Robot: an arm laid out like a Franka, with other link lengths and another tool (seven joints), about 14 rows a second.
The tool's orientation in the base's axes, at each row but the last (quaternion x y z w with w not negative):
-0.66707, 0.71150, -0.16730, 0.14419
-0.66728, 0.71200, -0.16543, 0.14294
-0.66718, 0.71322, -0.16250, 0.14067
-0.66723, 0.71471, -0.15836, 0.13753
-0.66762, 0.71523, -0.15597, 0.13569
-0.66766, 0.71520, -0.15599, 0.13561
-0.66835, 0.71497, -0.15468, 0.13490
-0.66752, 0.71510, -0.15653, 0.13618
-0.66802, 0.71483, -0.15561, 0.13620
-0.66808, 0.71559, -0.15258, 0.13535
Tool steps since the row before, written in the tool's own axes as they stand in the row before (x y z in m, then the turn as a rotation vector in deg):
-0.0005, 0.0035, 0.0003, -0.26, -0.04, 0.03
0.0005, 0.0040, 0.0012, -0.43, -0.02, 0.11
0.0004, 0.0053, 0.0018, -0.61, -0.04, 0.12
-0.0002, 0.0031, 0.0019, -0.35, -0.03, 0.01
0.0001, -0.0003, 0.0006, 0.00, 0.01, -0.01
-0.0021, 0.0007, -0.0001, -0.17, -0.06, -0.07
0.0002, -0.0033, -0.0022, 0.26, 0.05, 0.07
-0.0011, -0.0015, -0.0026, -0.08, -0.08, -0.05
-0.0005, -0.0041, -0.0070, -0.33, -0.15, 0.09
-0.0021, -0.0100, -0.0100, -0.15, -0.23, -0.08
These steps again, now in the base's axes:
-0.0030, 0.0007, -0.0018, 0.07, 0.26, -0.01
-0.0031, -0.0003, -0.0028, 0.09, 0.42, -0.10
-0.0041, -0.0002, -0.0039, 0.13, 0.60, -0.10
-0.0020, 0.0003, -0.0030, 0.06, 0.35, 0.00
0.0005, -0.0001, -0.0004, -0.01, 0.00, 0.01
-0.0005, 0.0021, -0.0002, 0.04, 0.17, 0.09
0.0021, -0.0003, 0.0033, -0.04, -0.26, -0.08
0.0004, 0.0011, 0.0030, 0.06, 0.08, 0.08
0.0010, 0.0005, 0.0081, 0.20, 0.32, -0.03
0.0053, 0.0019, 0.0131, 0.19, 0.14, 0.16

